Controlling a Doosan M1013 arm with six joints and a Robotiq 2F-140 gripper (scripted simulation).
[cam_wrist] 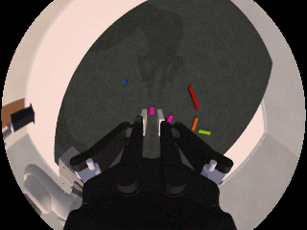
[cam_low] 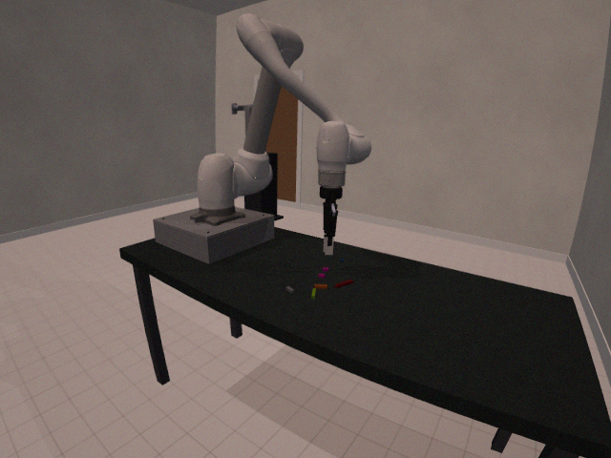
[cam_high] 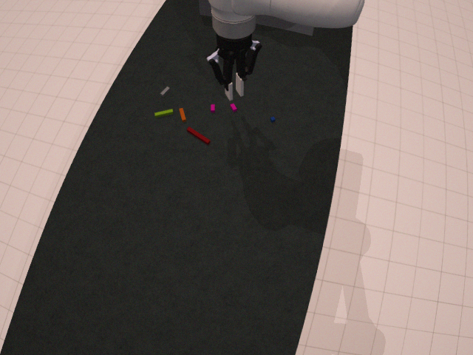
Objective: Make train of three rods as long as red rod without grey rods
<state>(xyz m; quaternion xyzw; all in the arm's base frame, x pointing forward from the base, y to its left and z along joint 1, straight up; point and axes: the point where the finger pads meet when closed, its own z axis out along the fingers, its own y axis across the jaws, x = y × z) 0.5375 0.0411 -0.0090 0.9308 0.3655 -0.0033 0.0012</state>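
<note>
Right now the blue rod is 11 cm to the left of my hand and 10 cm below it. Also, from my hand: red rod: 11 cm ahead, 6 cm to the right, 10 cm below; then lime rod: 6 cm ahead, 18 cm to the right, 10 cm below; then orange rod: 6 cm ahead, 13 cm to the right, 10 cm below.
</note>
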